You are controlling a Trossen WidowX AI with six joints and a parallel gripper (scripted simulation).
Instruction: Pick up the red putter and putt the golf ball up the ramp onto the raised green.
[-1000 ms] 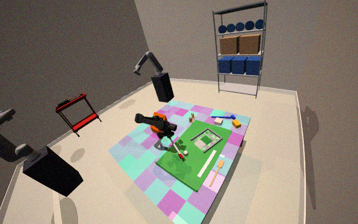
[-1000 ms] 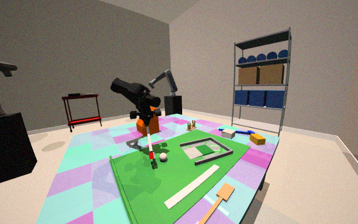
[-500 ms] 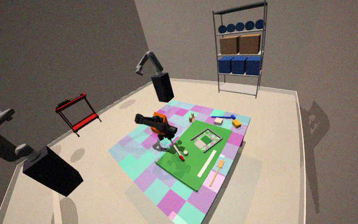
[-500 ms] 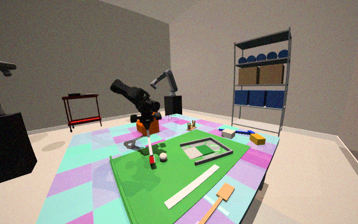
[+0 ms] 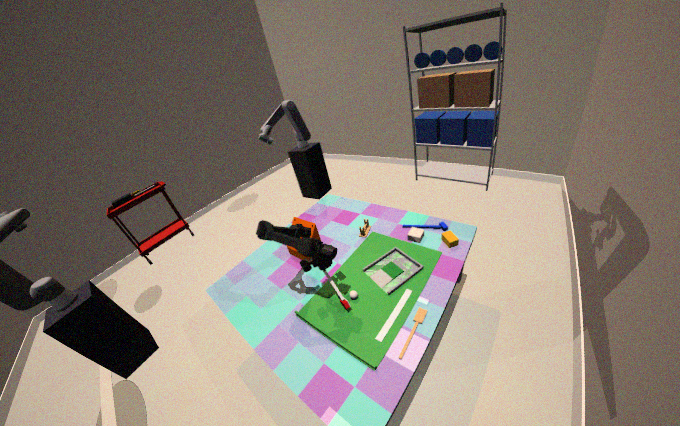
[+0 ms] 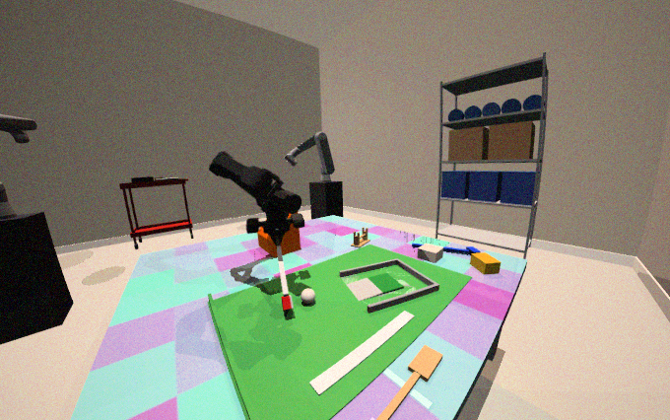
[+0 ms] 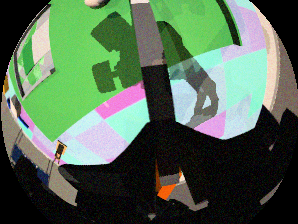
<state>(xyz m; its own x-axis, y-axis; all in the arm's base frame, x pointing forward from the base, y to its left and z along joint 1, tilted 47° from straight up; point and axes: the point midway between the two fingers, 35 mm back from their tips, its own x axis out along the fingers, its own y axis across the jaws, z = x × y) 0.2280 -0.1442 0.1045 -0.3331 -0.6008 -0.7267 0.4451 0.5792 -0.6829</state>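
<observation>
My gripper tip is now 100 mm short of the red putter, 50 mm to the left of it and 40 mm above it. Round my gripper tip: green mat (250 mm ahead, 90 mm to the left, 130 mm below); then grey frame (310 mm ahead, 230 mm to the left, 120 mm below); then white golf ball (190 mm ahead, 30 mm to the right, 110 mm below).
</observation>
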